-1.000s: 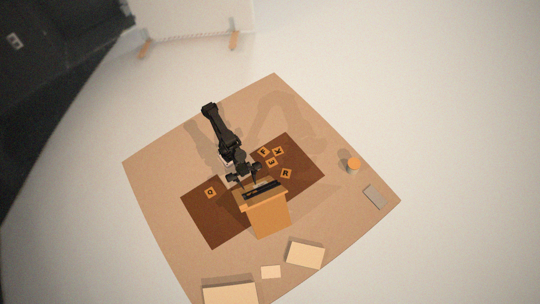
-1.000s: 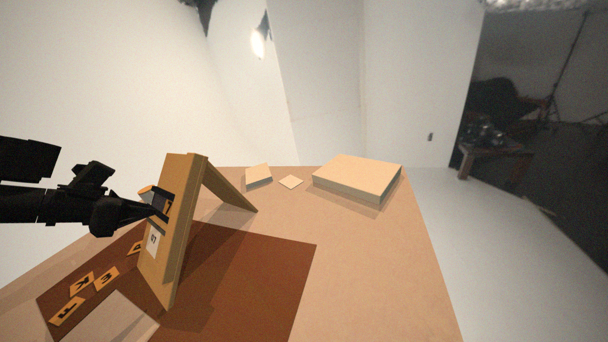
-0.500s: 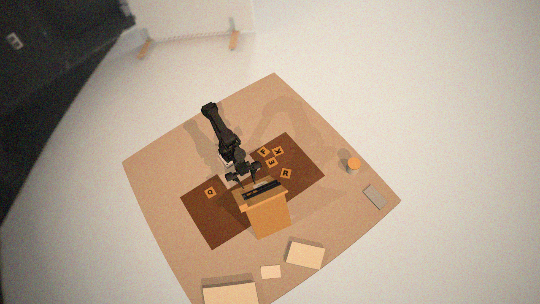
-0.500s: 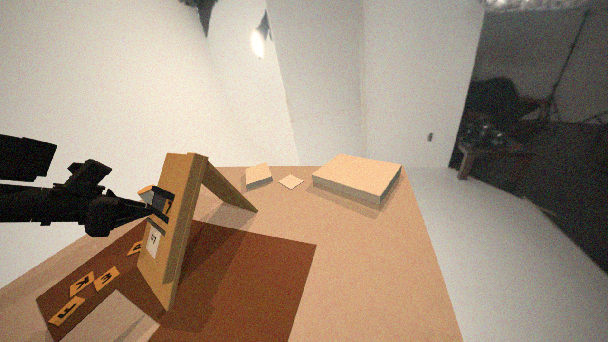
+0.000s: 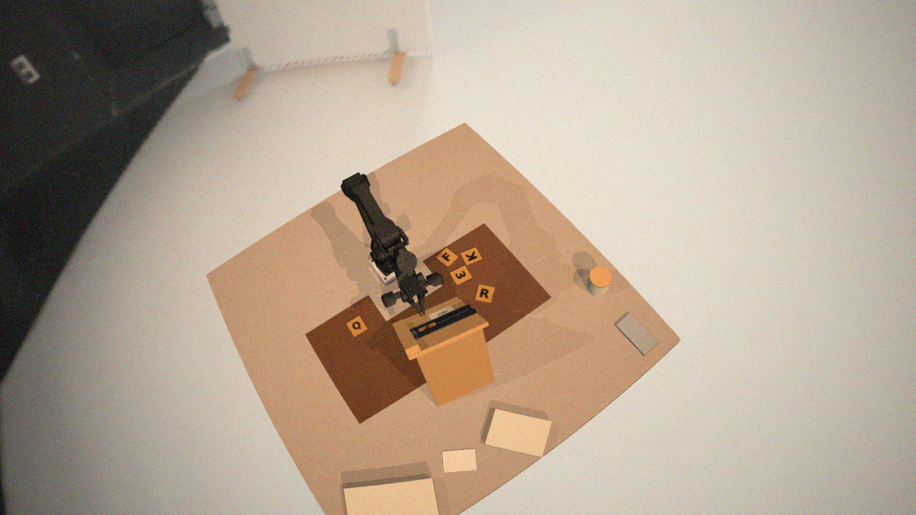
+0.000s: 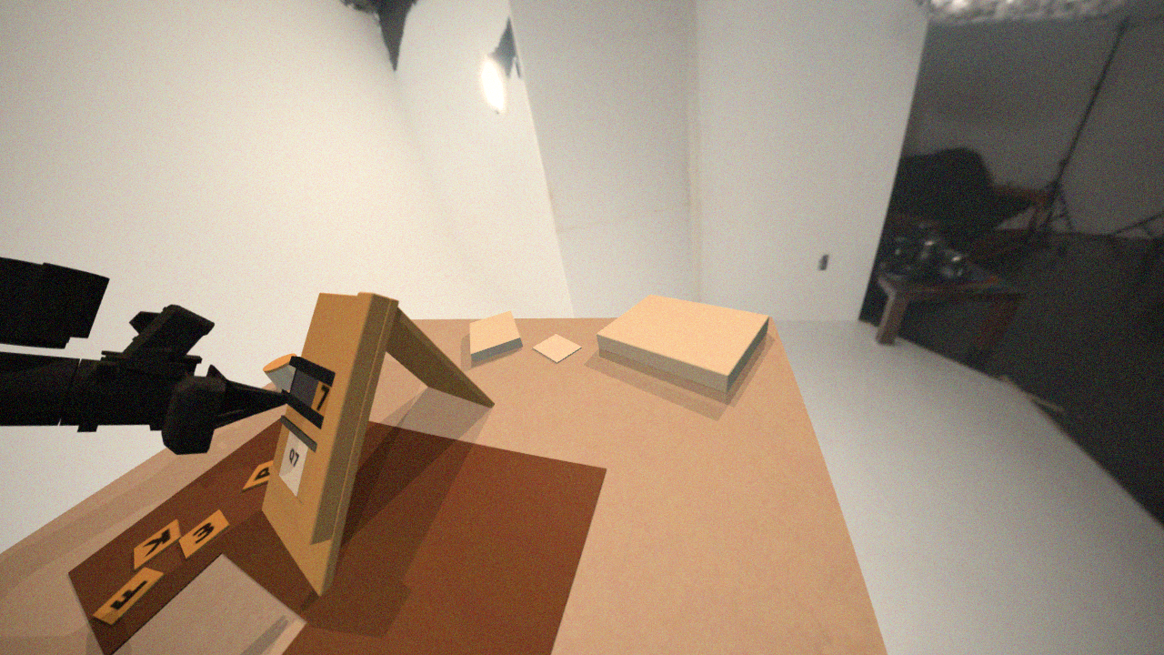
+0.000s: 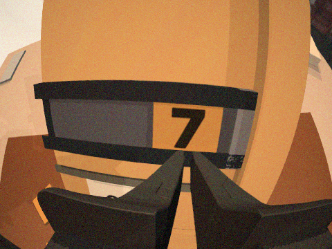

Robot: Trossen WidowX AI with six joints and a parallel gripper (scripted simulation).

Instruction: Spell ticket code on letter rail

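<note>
My gripper tip is 11 cm above the white ticket, 7 cm to the right of it and 1 cm past it. Also, from my gripper tip: large box (47 cm to the right, 39 cm ahead, 17 cm below); small card (38 cm ahead, 20 cm to the right, 19 cm below); grey block (52 cm to the left, 47 cm ahead, 18 cm below).
</note>
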